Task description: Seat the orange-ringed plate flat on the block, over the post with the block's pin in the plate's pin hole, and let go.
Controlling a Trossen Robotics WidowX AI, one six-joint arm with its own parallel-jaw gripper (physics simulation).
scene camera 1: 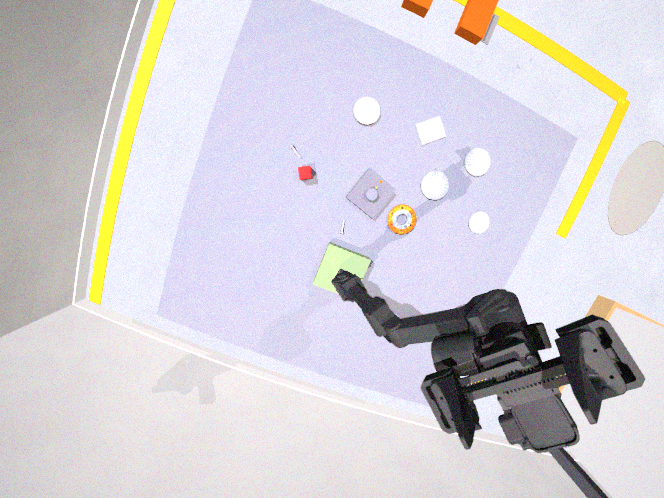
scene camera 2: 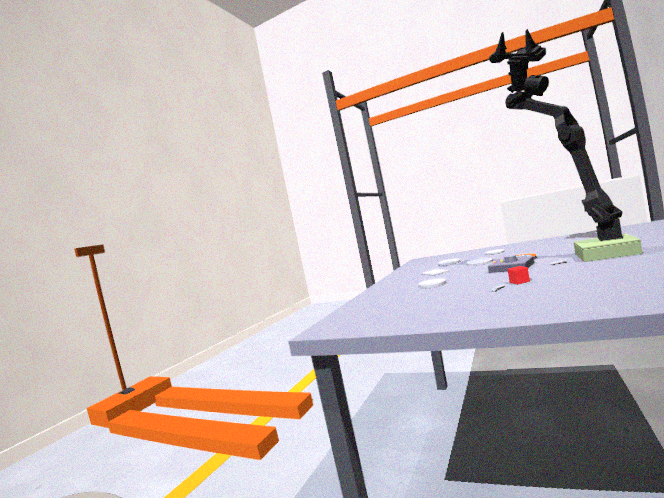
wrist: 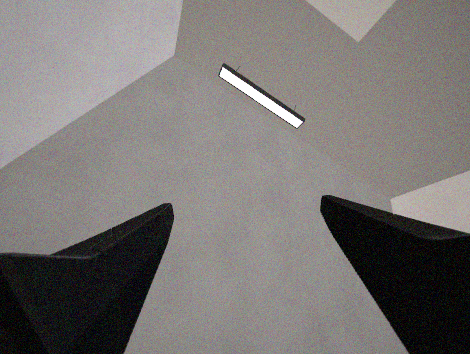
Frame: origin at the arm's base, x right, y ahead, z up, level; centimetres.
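Where they show: gripper, fingertip midpoint: (scene camera 1: 521, 433) (scene camera 2: 514, 30) (wrist: 247, 206); arm's base at its link origin: (scene camera 1: 343, 279) (scene camera 2: 611, 238).
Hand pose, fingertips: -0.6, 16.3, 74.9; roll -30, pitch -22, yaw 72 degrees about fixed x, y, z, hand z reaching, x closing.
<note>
Things, the pixels of their top centre, and the offset from my fingertips, as dx, dy, dz. "*": a spot on its surface instead.
- orange-ringed plate at its top centre: (scene camera 1: 402, 219) (scene camera 2: 521, 256) +7.9, +13.4, -78.5
- block at its top centre: (scene camera 1: 371, 194) (scene camera 2: 509, 255) -7.0, +14.8, -75.3
- round grey post at a spot on its surface: (scene camera 1: 371, 194) (scene camera 2: 510, 255) * -7.1, +14.8, -75.3
- small yellow spot at a spot on its surface: (scene camera 1: 376, 187) * -6.7, +17.8, -76.6
- small orange spot at a spot on its surface: (scene camera 1: 381, 181) * -6.2, +20.5, -77.0
- red cube at its top centre: (scene camera 2: 517, 268) (scene camera 1: 304, 172) -30.3, +9.3, -75.5
- white square at a spot on its surface: (scene camera 1: 430, 130) (scene camera 2: 435, 271) * -0.6, +45.2, -79.0
The orange-ringed plate (scene camera 1: 389, 219) (scene camera 2: 528, 255) lies flat on the table beside the grey block, off its lower-right side in scene camera 1. The block (scene camera 1: 358, 195) (scene camera 2: 498, 266) has a round grey post (scene camera 1: 371, 194) (scene camera 2: 510, 258) standing bare at its middle. A small yellow spot (scene camera 1: 376, 187) and a small orange spot (scene camera 1: 381, 181) show beside the post; which is the pin is too small to tell. My gripper (scene camera 1: 530, 434) (scene camera 2: 514, 32) (wrist: 247, 206) is open and empty. It is raised high above the table, far from plate and block, fingers pointing up. The plate's pin hole cannot be made out.
The arm stands on a green box (scene camera 1: 343, 262) (scene camera 2: 608, 248). A red cube (scene camera 1: 305, 172) (scene camera 2: 518, 274), several white discs (scene camera 1: 366, 110) (scene camera 2: 432, 282), a white square (scene camera 1: 430, 130) (scene camera 2: 434, 272) and two slim metal pieces (scene camera 1: 296, 151) (scene camera 1: 342, 227) lie around the block.
</note>
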